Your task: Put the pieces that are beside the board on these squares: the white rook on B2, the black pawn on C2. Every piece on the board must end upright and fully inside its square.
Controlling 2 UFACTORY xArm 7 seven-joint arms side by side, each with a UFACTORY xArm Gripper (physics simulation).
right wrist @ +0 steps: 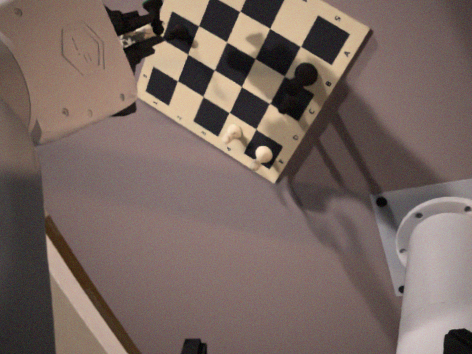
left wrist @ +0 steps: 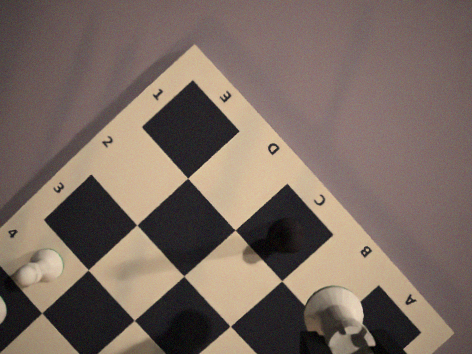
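Pixels of known places: left gripper, between the fingertips: (right wrist: 147,32); left arm's base, origin of its link: (right wrist: 449,241).
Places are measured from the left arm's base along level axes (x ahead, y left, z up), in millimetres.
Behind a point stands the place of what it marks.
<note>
The white rook (left wrist: 334,309) {y -336, x 223, z 106 mm} is held base first at the lower right of the left wrist view, over the board's A-B edge. My left gripper (left wrist: 349,342) {y -338, x 203, z 112 mm} (right wrist: 147,32) {y -338, x 203, z 112 mm} is shut on it, at the board's rank 1 side. The board (left wrist: 197,57) {y -281, x 331, z 6 mm} (right wrist: 360,30) {y -266, x 39, z 6 mm} has a dark piece (left wrist: 285,236) {y -326, x 238, z 35 mm} (right wrist: 179,33) {y -328, x 230, z 17 mm} on C1. A tall black piece (right wrist: 305,75) {y -241, x 102, z 26 mm} stands on C5. White pawns stand on E4 (left wrist: 46,265) {y -199, x 218, z 17 mm} (right wrist: 233,133) {y -197, x 212, z 18 mm} and E5 (right wrist: 263,154) {y -162, x 185, z 17 mm}. My right gripper (right wrist: 325,345) {y -197, x 18, z 352 mm} is open, its fingers wide apart. I cannot identify the black pawn beside the board.
A white robot base (right wrist: 432,265) {y -46, x 11, z 101 mm} on a grey plate (right wrist: 387,225) {y -34, x 68, z 1 mm} is at the right of the right wrist view. A brown-edged pale structure (right wrist: 82,305) is at lower left. The left arm's pale gripper body (right wrist: 65,55) {y -339, x 175, z 243 mm} covers the upper left. Dark shadows fall across the board.
</note>
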